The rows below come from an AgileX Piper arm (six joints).
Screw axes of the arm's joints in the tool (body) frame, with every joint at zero. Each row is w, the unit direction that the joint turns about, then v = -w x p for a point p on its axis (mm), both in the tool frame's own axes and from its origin. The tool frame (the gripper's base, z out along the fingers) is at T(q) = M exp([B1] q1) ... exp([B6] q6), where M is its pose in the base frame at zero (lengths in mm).
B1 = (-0.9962, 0, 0.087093, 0.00, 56.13, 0.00)
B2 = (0, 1, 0, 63.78, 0.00, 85.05)
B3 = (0, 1, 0, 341.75, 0.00, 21.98)
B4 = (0, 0, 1, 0.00, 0.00, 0.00)
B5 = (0, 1, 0, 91.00, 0.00, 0.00)
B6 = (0, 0, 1, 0.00, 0.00, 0.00)
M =
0.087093 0 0.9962 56.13
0 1 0 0.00
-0.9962 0 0.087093 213.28
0 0 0 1
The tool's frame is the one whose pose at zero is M.
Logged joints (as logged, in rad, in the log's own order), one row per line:
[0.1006, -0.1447, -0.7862, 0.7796, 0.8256, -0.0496]
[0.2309, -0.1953, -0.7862, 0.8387, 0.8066, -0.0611]
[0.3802, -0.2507, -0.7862, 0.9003, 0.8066, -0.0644]
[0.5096, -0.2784, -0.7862, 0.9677, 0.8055, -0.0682]
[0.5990, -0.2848, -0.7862, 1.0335, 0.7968, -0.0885]
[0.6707, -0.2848, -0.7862, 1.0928, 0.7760, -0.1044]
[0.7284, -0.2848, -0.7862, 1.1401, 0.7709, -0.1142]
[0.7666, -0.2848, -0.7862, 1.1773, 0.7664, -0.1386]
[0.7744, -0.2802, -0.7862, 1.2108, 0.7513, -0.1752]
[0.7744, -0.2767, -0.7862, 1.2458, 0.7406, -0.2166]
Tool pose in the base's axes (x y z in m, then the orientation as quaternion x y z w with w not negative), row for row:
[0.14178, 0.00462, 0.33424, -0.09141, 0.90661, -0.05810, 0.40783]
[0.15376, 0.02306, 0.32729, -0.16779, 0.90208, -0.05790, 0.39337]
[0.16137, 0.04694, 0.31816, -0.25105, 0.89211, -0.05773, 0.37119]
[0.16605, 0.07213, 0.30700, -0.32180, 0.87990, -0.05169, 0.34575]
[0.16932, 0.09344, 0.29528, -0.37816, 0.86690, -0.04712, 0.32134]
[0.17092, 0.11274, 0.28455, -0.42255, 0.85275, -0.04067, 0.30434]
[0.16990, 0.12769, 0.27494, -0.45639, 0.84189, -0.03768, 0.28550]
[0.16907, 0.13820, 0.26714, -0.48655, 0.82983, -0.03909, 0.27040]
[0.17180, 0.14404, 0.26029, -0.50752, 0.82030, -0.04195, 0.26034]
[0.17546, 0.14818, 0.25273, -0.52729, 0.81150, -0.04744, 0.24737]
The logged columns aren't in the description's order. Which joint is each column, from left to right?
Columns, left to right: q1, q4, q3, q2, q5, q6.
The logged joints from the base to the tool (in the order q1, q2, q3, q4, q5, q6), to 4 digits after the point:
[0.1006, 0.7796, -0.7862, -0.1447, 0.8256, -0.0496]
[0.2309, 0.8387, -0.7862, -0.1953, 0.8066, -0.0611]
[0.3802, 0.9003, -0.7862, -0.2507, 0.8066, -0.0644]
[0.5096, 0.9677, -0.7862, -0.2784, 0.8055, -0.0682]
[0.5990, 1.0335, -0.7862, -0.2848, 0.7968, -0.0885]
[0.6707, 1.0928, -0.7862, -0.2848, 0.7760, -0.1044]
[0.7284, 1.1401, -0.7862, -0.2848, 0.7709, -0.1142]
[0.7666, 1.1773, -0.7862, -0.2848, 0.7664, -0.1386]
[0.7744, 1.2108, -0.7862, -0.2802, 0.7513, -0.1752]
[0.7744, 1.2458, -0.7862, -0.2767, 0.7406, -0.2166]

